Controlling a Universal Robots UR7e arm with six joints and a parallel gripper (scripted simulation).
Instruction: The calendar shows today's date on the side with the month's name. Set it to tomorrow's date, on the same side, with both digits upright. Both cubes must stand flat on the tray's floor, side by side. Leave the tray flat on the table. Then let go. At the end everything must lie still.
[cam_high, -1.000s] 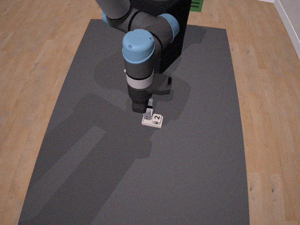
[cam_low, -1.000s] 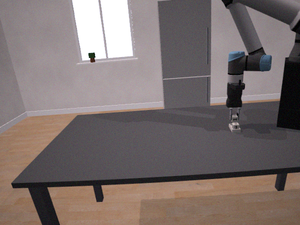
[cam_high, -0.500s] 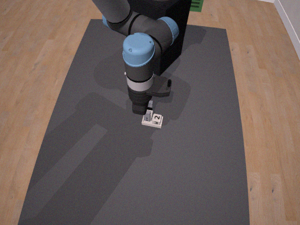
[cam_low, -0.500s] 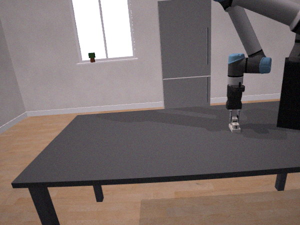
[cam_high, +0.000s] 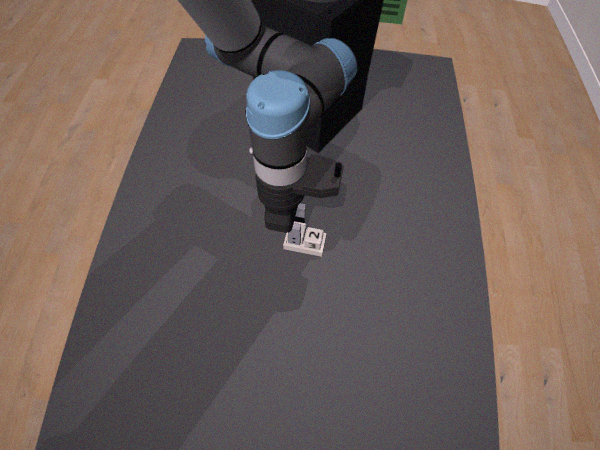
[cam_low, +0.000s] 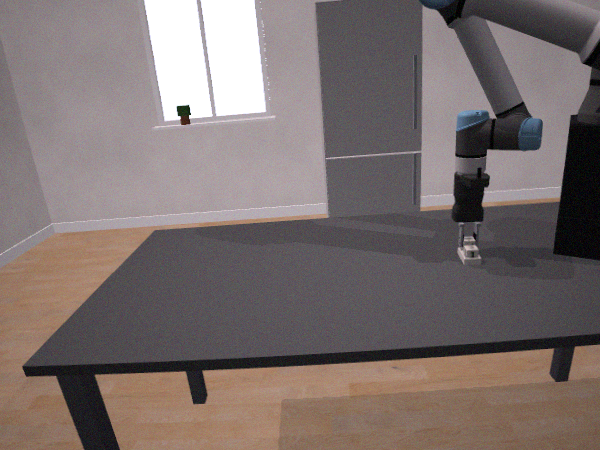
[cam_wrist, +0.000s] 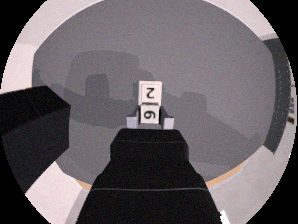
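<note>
The white calendar tray lies 2 cm to the left of my hand and 4 cm below it.
</note>
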